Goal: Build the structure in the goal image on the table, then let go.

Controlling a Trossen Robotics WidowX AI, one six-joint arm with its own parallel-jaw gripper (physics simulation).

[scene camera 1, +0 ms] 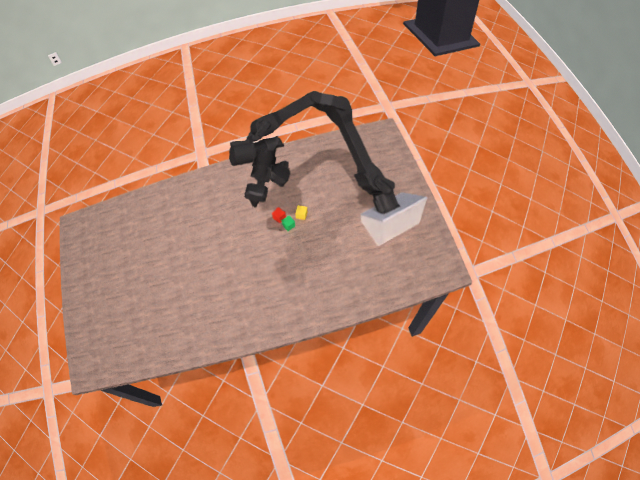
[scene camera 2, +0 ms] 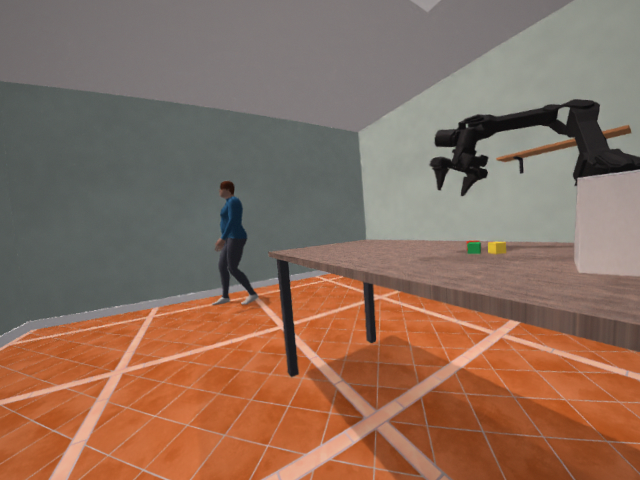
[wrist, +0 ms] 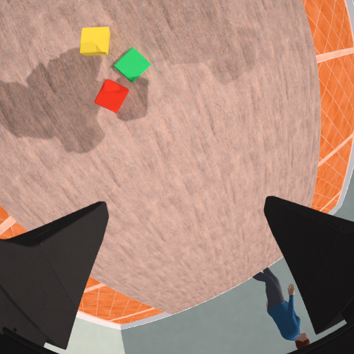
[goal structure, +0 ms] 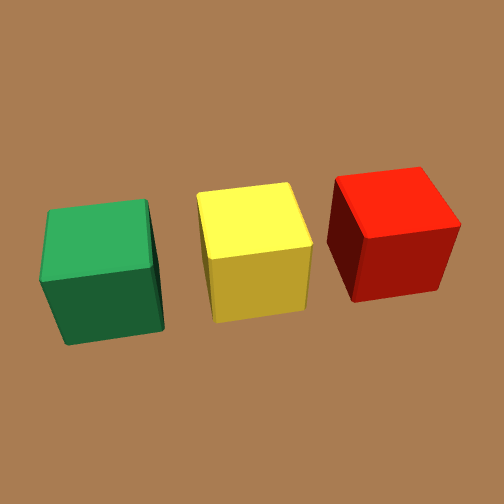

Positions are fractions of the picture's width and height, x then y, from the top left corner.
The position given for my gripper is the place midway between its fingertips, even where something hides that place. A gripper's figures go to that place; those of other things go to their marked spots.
Labels:
My gripper (wrist: 0.53,0.59) is 10 cm from the lens. A yellow cube (wrist: 0.27,0.11): 24 cm from the lens.

